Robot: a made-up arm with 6 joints.
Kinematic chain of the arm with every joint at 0, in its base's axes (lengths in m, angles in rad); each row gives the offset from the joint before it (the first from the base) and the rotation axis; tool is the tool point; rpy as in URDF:
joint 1: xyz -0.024 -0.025 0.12 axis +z
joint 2: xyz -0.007 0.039 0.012 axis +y
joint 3: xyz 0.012 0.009 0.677 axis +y
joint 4: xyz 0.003 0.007 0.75 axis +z
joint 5: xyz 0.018 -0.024 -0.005 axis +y
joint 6: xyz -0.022 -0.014 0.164 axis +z
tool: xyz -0.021 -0.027 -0.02 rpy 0 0 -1.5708
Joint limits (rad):
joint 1: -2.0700..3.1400
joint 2: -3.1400..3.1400
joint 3: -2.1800..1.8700
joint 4: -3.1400..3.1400
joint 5: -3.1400..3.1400
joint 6: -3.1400..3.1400
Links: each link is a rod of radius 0.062 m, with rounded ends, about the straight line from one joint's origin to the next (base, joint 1, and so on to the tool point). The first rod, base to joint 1, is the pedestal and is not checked.
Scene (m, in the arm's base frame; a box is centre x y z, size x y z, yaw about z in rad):
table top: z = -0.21
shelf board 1: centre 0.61 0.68 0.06 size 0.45 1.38 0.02 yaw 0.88
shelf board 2: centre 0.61 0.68 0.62 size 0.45 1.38 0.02 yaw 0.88
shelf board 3: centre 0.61 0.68 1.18 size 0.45 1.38 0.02 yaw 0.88
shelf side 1: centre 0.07 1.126 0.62 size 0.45 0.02 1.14 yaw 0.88
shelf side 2: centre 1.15 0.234 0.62 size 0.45 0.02 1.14 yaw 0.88
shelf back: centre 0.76 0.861 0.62 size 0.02 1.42 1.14 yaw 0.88
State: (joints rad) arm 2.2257 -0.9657 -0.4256 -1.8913 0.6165 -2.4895
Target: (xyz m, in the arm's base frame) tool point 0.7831 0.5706 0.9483
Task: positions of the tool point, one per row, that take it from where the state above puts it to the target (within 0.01 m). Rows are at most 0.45 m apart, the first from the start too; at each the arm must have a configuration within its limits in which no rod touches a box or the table.
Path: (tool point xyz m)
1: 0.5680 -1.1741 0.9803
2: 0.2770 -1.0516 1.2504
3: 0.0585 -0.7985 1.4393
4: -0.0391 -0.4736 1.5289
5: -0.0037 -0.1519 1.5127
6: 0.1382 0.0970 1.3970
7: 0.3300 0.2278 1.1997
8: 0.5026 0.2313 0.9483
9: 0.6506 0.3921 0.9785
10: 0.7831 0.5706 0.9484

